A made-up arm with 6 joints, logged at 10 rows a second.
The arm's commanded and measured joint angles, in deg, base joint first. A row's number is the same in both.
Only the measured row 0 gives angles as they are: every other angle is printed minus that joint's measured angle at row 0.
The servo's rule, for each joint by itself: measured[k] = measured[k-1] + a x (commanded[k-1-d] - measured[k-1]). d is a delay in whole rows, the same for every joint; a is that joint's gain. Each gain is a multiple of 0.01, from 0.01 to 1. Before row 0 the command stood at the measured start. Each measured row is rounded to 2 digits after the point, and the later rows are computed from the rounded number. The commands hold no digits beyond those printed.
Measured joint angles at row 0:
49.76, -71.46, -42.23, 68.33, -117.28, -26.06
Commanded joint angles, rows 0 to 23:
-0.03, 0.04, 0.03, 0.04, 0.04, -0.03
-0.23, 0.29, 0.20, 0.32, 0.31, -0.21
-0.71, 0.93, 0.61, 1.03, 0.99, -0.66
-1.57, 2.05, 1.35, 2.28, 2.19, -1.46
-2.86, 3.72, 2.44, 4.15, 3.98, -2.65
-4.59, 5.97, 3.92, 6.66, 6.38, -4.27
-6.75, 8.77, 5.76, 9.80, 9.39, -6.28
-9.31, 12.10, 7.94, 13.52, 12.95, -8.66
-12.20, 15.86, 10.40, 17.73, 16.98, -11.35
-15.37, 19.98, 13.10, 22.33, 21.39, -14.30
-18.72, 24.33, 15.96, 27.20, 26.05, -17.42
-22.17, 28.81, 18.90, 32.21, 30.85, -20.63
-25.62, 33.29, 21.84, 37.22, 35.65, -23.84
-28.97, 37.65, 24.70, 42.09, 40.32, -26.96
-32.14, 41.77, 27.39, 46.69, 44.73, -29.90
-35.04, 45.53, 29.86, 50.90, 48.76, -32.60
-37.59, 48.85, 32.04, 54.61, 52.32, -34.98
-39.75, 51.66, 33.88, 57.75, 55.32, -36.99
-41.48, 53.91, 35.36, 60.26, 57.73, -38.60
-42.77, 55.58, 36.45, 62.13, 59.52, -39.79
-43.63, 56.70, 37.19, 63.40, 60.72, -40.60
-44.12, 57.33, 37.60, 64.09, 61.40, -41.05
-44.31, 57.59, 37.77, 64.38, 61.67, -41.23
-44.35, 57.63, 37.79, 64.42, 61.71, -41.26
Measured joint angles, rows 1 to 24:
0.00, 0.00, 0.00, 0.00, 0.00, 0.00
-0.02, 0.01, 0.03, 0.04, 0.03, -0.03
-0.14, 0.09, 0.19, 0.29, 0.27, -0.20
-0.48, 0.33, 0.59, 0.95, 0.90, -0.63
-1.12, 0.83, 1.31, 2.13, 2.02, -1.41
-2.15, 1.67, 2.38, 3.93, 3.73, -2.58
-3.59, 2.92, 3.84, 6.36, 6.04, -4.17
-5.45, 4.62, 5.66, 9.42, 8.95, -6.15
-7.73, 6.79, 7.83, 13.07, 12.43, -8.51
-10.37, 9.42, 10.27, 17.22, 16.39, -11.18
-13.32, 12.48, 12.96, 21.77, 20.74, -14.11
-16.51, 15.92, 15.81, 26.60, 25.36, -17.22
-19.85, 19.66, 18.75, 31.59, 30.14, -20.43
-23.25, 23.61, 21.69, 36.60, 34.93, -23.64
-26.62, 27.68, 24.55, 41.49, 39.62, -26.76
-29.88, 31.77, 27.25, 46.12, 44.07, -29.71
-32.92, 35.76, 29.73, 50.37, 48.15, -32.43
-35.68, 39.56, 31.92, 54.14, 51.78, -34.83
-38.08, 43.07, 33.78, 57.35, 54.86, -36.86
-40.09, 46.21, 35.28, 59.94, 57.36, -38.50
-41.67, 48.93, 36.39, 61.89, 59.24, -39.71
-42.83, 51.18, 37.15, 63.23, 60.53, -40.55
-43.59, 52.96, 37.58, 64.00, 61.29, -41.02
-44.01, 54.30, 37.76, 64.34, 61.62, -41.22
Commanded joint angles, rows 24 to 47:
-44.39, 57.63, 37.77, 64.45, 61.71, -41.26
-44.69, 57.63, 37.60, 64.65, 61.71, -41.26
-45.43, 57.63, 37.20, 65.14, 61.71, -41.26
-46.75, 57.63, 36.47, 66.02, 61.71, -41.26
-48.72, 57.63, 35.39, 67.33, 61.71, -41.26
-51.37, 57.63, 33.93, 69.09, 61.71, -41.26
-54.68, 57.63, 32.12, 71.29, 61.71, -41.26
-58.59, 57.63, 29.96, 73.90, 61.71, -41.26
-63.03, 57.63, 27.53, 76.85, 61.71, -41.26
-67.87, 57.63, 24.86, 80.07, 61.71, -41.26
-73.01, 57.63, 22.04, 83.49, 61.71, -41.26
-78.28, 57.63, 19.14, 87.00, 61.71, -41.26
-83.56, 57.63, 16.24, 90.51, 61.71, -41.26
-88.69, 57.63, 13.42, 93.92, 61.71, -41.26
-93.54, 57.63, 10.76, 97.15, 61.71, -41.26
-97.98, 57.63, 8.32, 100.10, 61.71, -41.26
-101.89, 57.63, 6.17, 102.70, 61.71, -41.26
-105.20, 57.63, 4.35, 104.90, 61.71, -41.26
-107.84, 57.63, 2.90, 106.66, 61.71, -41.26
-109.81, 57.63, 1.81, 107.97, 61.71, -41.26
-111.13, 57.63, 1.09, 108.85, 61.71, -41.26
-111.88, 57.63, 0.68, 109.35, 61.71, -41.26
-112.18, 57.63, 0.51, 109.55, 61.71, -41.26
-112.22, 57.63, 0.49, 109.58, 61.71, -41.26
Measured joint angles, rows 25 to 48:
-44.21, 55.27, 37.79, 64.41, 61.70, -41.26
-44.32, 55.95, 37.77, 64.45, 61.71, -41.26
-44.54, 56.44, 37.61, 64.63, 61.71, -41.26
-45.07, 56.79, 37.22, 65.08, 61.71, -41.26
-46.06, 57.03, 36.51, 65.92, 61.71, -41.26
-47.63, 57.20, 35.45, 67.17, 61.71, -41.26
-49.84, 57.32, 34.01, 68.88, 61.71, -41.26
-52.70, 57.41, 32.21, 71.02, 61.71, -41.26
-56.18, 57.47, 30.07, 73.58, 61.71, -41.26
-60.22, 57.52, 27.66, 76.49, 61.71, -41.26
-64.73, 57.55, 25.00, 79.68, 61.71, -41.26
-69.62, 57.57, 22.19, 83.07, 61.71, -41.26
-74.73, 57.59, 19.29, 86.57, 61.71, -41.26
-79.94, 57.60, 16.39, 90.08, 61.71, -41.26
-85.10, 57.61, 13.57, 93.50, 61.71, -41.26
-90.08, 57.62, 10.90, 96.75, 61.71, -41.26
-94.74, 57.62, 8.45, 99.73, 61.71, -41.26
-98.96, 57.62, 6.28, 102.37, 61.71, -41.26
-102.64, 57.62, 4.45, 104.62, 61.71, -41.26
-105.71, 57.62, 2.98, 106.44, 61.71, -41.26
-108.13, 57.62, 1.87, 107.80, 61.71, -41.26
-109.90, 57.62, 1.13, 108.73, 61.71, -41.26
-111.07, 57.62, 0.70, 109.28, 61.71, -41.26
-111.72, 57.62, 0.52, 109.52, 61.71, -41.26

